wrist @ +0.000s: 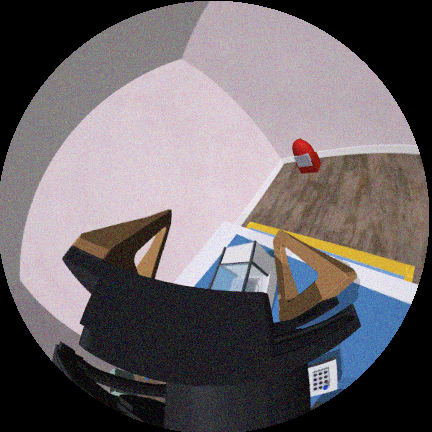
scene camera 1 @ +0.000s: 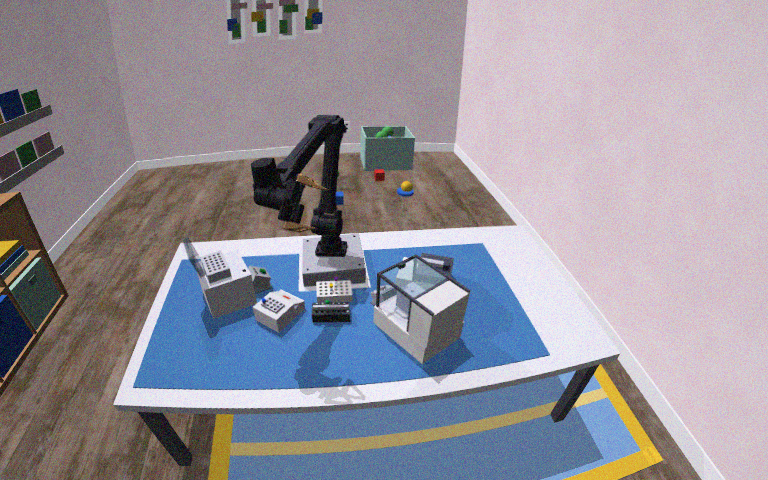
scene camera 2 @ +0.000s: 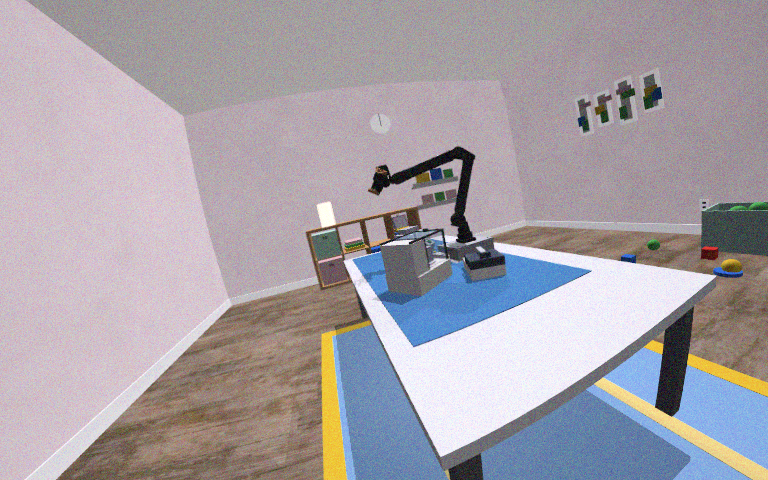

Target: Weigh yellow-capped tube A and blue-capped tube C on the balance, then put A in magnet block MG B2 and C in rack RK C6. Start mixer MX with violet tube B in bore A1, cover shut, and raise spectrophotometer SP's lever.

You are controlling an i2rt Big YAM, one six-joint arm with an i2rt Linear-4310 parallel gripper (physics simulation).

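Places are measured from the arm's base along level axes (x right, y ahead, z up), in metres.
Pixels of known places: gripper, fingertip midpoint: [wrist: 227,226] [scene camera 1: 322,209] [scene camera 2: 372,181]; arm's base, origin of the base link: [scene camera 1: 331,250] [scene camera 2: 466,240].
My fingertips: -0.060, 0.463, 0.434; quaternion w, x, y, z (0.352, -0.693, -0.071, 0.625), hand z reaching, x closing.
Note:
For each thing: its top centre in the pictures, then the offset to it from my fingertips, as dx, dy, dz. "pt": a spot on its surface instead. Level surfaces: height alone.
- glass-topped balance, middle of its top: [scene camera 1: 413,272] [wrist: 224,280] [scene camera 2: 418,231] -0.244, -0.141, -0.279
- white rack, middle of its top: [scene camera 1: 333,288] +0.026, -0.272, -0.471
- yellow-capped tube, middle of its top: [scene camera 1: 331,284] +0.034, -0.261, -0.447
- violet tube, middle of its top: [scene camera 1: 335,278] +0.022, -0.301, -0.447
- dark block, middle of its top: [scene camera 1: 330,306] +0.021, -0.156, -0.453
- blue cap, middle of its top: [scene camera 1: 263,299] +0.245, -0.115, -0.414
- small white device, middle of its top: [scene camera 1: 277,299] [wrist: 310,382] +0.203, -0.142, -0.431
- larger box, middle of its top: [scene camera 1: 230,257] [scene camera 2: 414,227] +0.395, -0.230, -0.331
- dark-topped device, middle of its top: [scene camera 1: 427,259] [scene camera 2: 480,248] -0.310, -0.385, -0.399
- small grey device, surface spot: [scene camera 1: 259,276] pt +0.304, -0.256, -0.430
- green spot, surface spot: [scene camera 1: 327,302] pt +0.033, -0.165, -0.446
- blue mat, its level: dz -0.501
My gripper [scene camera 1: 319,208] [scene camera 2: 374,180] [wrist: 227,226] is open and empty, high above the table. The glass-topped balance [scene camera 1: 447,297] [scene camera 2: 403,268] [wrist: 239,253] stands right of the arm base in scene camera 1. A white rack [scene camera 1: 323,296] holds a yellow-capped tube [scene camera 1: 331,285] and a violet tube [scene camera 1: 336,278]. A dark block [scene camera 1: 331,316], probably the magnet block, is in front of it. A blue cap [scene camera 1: 264,301] [wrist: 325,387] shows on a small white device [scene camera 1: 278,321]. The larger box [scene camera 1: 229,297], apparently the mixer, has its clear cover [scene camera 1: 192,252] raised. A dark-topped device [scene camera 1: 444,261] [scene camera 2: 484,260], probably the spectrophotometer, is partly hidden behind the balance.
A small grey device [scene camera 1: 259,276] with a green spot stands beside the mixer. A green spot [scene camera 1: 327,302] shows at the dark block. The arm base [scene camera 1: 317,275] is at the rear of the blue mat [scene camera 1: 254,362]. The balance is the tallest thing on the right of the mat.

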